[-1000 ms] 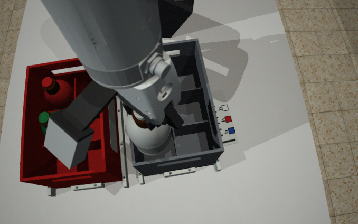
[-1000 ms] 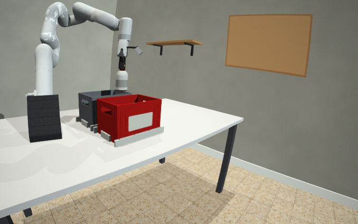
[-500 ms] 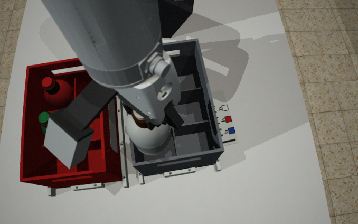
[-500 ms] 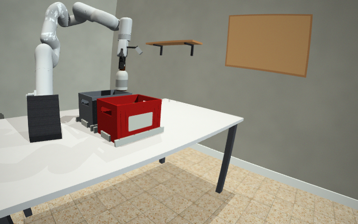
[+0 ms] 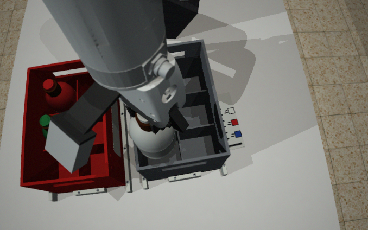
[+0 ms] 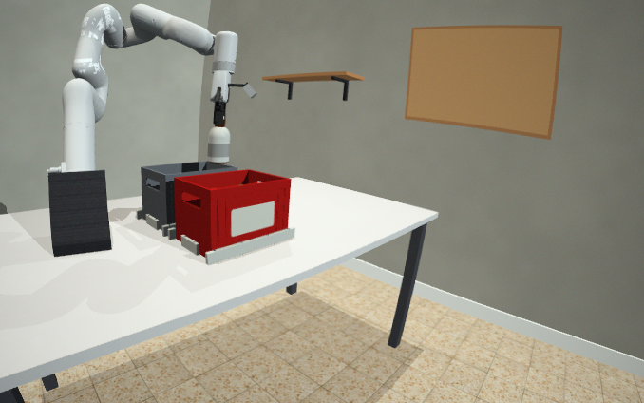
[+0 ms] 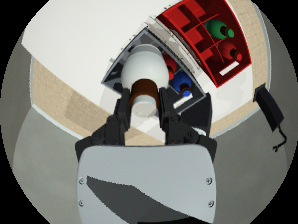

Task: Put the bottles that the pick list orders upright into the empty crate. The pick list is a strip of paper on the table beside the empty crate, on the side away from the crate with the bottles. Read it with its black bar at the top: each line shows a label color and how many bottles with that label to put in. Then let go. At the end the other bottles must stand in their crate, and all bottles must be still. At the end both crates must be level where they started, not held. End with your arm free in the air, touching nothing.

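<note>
Now: the white-label bottle 7 cm below my hand. From my hand the other things lie so: grey crate 9 cm behind, 2 cm to the left, 25 cm below; then blue bottle 17 cm behind, 4 cm to the right, 25 cm below; then green bottle 3 cm behind, 26 cm to the right, 25 cm below.
</note>
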